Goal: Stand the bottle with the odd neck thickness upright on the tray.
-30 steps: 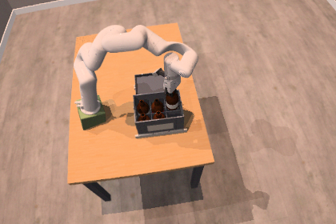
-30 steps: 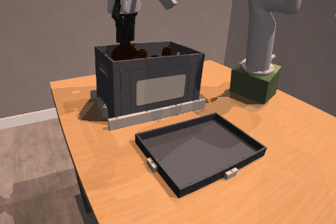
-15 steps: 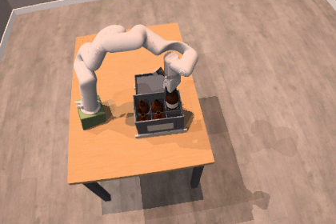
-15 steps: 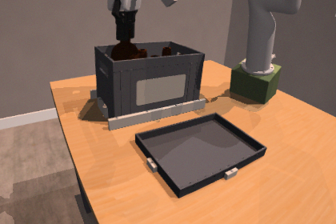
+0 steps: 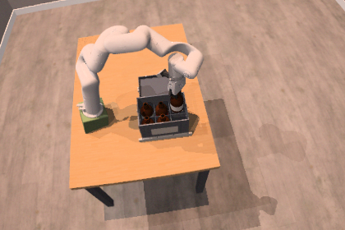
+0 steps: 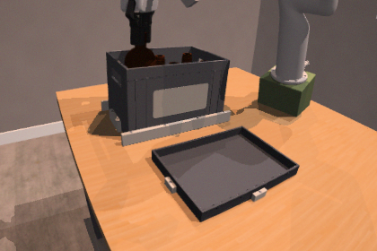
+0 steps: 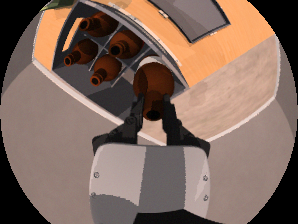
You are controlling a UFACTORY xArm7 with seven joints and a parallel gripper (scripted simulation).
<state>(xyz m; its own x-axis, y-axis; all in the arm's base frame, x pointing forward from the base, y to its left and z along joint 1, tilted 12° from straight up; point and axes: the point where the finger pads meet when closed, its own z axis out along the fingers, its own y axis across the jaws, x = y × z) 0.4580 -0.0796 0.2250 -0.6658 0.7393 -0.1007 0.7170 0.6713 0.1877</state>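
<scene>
My hand is 7 cm above the glass bottle. The rest, counted from my hand: crate: 9 cm behind, 4 cm to the right, 15 cm below; dark tray: 9 cm behind, 23 cm to the left, 23 cm below.
</scene>
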